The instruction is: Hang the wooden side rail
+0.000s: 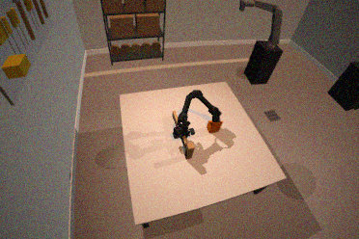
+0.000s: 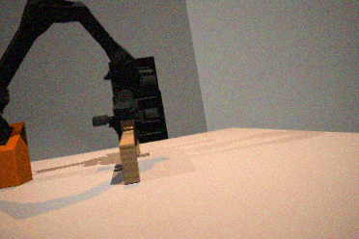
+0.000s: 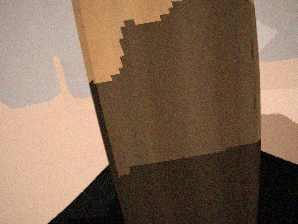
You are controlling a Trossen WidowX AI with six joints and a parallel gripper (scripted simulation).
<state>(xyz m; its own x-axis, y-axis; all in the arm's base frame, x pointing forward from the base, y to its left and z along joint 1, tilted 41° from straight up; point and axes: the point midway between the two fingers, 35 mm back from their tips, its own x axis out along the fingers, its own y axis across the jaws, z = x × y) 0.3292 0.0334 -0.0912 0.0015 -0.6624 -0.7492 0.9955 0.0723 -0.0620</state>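
Right now my gripper tip is 10 mm past the wooden headboard post, 160 mm to the right of it and 40 mm below it.
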